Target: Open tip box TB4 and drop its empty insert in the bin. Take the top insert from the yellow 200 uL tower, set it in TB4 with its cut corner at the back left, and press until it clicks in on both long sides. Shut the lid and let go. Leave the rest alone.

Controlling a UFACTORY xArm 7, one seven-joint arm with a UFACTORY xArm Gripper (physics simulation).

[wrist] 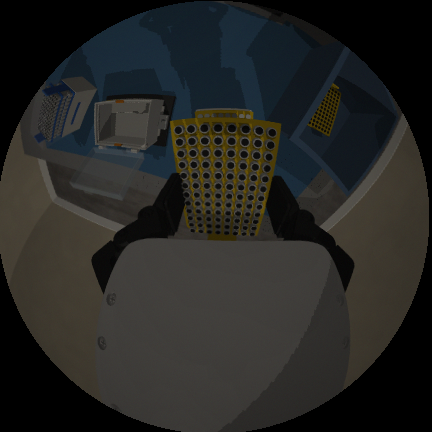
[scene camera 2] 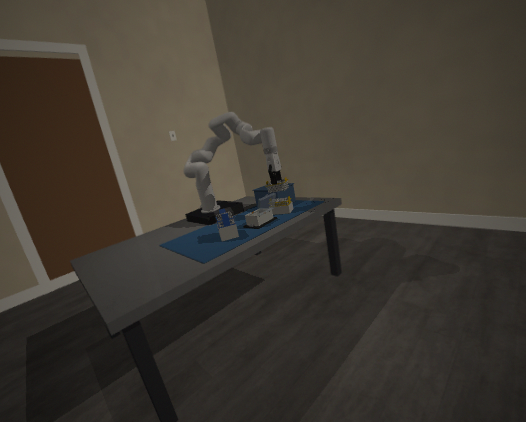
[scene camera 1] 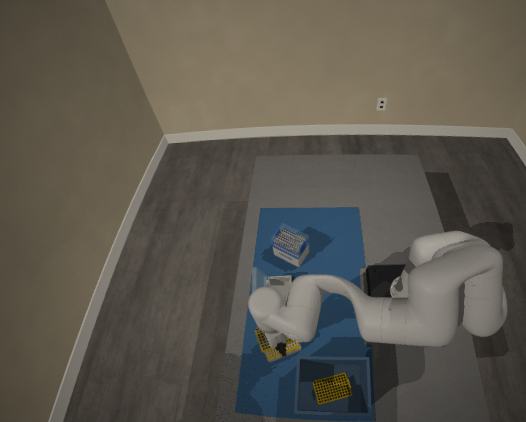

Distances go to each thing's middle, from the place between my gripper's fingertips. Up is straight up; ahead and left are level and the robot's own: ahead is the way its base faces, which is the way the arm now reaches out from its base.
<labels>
Right now the dark blue bin [wrist: 360, 130] is 14 cm behind my hand, 17 cm to the left of it and 11 cm below it. Round my hand: blue insert tower [wrist: 63, 114] (9 cm behind, 36 cm to the right, 11 cm below).
</labels>
